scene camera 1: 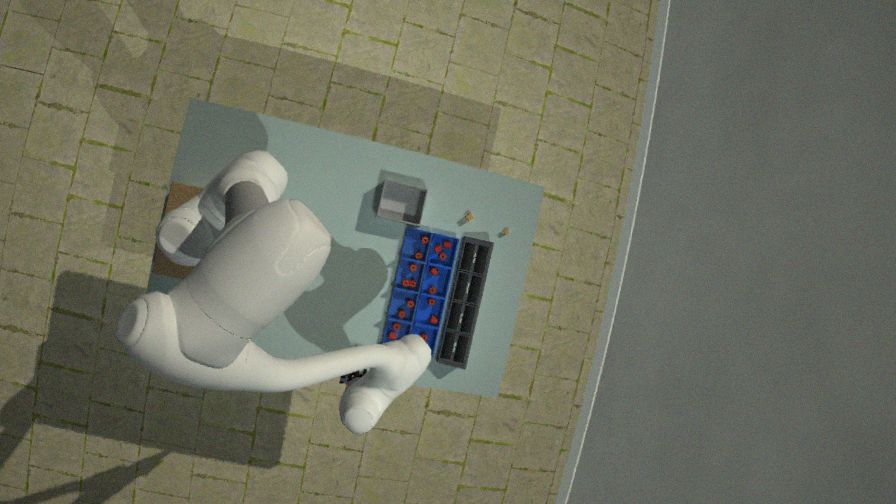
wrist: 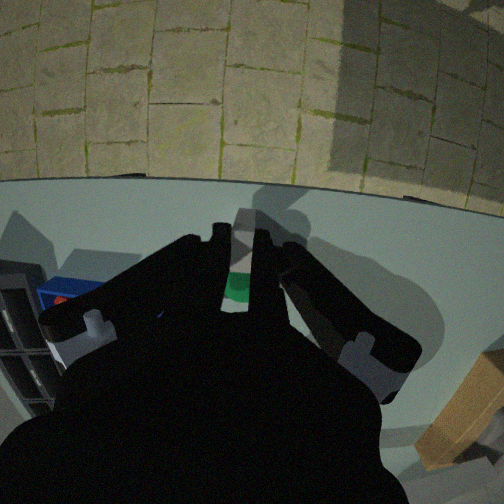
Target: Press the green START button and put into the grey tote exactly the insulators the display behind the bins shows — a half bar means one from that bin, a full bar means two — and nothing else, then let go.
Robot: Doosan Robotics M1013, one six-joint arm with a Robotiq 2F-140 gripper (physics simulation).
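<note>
In the wrist view my black gripper (wrist: 242, 235) points down at the table, its two fingers close together with only a narrow slit between them and nothing held. Through the slit shows the green START button (wrist: 238, 287) on its pale grey base, below the fingertips. In the scene view the arm's wrist (scene camera 1: 388, 369) covers the gripper and the button at the near end of the blue bins (scene camera 1: 421, 285), which hold red insulators. The dark display (scene camera 1: 464, 300) stands behind the bins with no lit bars visible. The grey tote (scene camera 1: 401, 200) stands empty at the bins' far end.
Two small orange-brown pieces (scene camera 1: 466, 217) (scene camera 1: 505, 231) lie loose on the table beyond the display. The arm's brown base block (scene camera 1: 178, 231) is at the table's left edge and also shows in the wrist view (wrist: 460, 415). The table edge runs close past the button.
</note>
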